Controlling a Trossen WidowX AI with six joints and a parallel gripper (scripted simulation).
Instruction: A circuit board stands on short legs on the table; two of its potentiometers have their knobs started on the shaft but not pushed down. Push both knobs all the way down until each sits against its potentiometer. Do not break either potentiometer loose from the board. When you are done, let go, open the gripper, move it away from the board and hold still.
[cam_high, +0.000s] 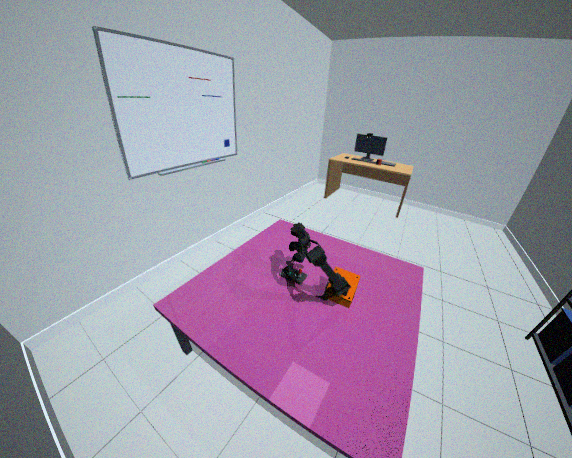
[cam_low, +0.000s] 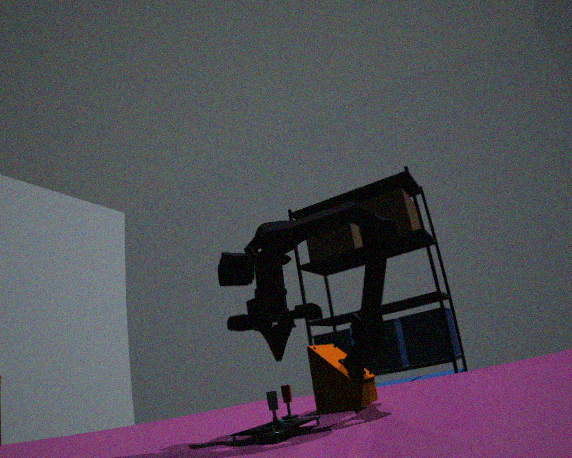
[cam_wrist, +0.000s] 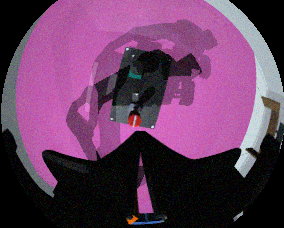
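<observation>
My gripper tip is 6 cm above the red knob.
</observation>
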